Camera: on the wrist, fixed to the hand. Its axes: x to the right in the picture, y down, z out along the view.
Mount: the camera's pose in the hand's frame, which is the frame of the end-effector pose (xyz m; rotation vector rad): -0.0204 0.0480 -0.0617 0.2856 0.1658 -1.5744
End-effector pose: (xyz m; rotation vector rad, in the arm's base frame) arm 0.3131 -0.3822 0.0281 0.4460 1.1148 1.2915
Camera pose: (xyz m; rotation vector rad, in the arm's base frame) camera 0.2382 -0.4058 0.0470 -0.3660 1.2877 -0.2251
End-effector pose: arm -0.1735 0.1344 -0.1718 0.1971 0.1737 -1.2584
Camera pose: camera -0.1351 0.1823 -0.2243 0.4449 0.3072 -2.8425
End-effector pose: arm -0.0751 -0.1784 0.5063 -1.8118 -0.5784 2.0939
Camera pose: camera -0.0097 -0.2240 0.4930 -0.7313 -1.0636 0.8316
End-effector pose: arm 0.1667 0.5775 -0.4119 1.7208 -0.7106 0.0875
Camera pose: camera 0.1453 0.6369 -0.3615 2.0629 0.9228 -0.7707
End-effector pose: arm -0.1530 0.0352 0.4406 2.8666 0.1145 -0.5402
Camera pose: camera -0.1447 0.0020 0.5138 -1.9132 -1.9769 0.3907
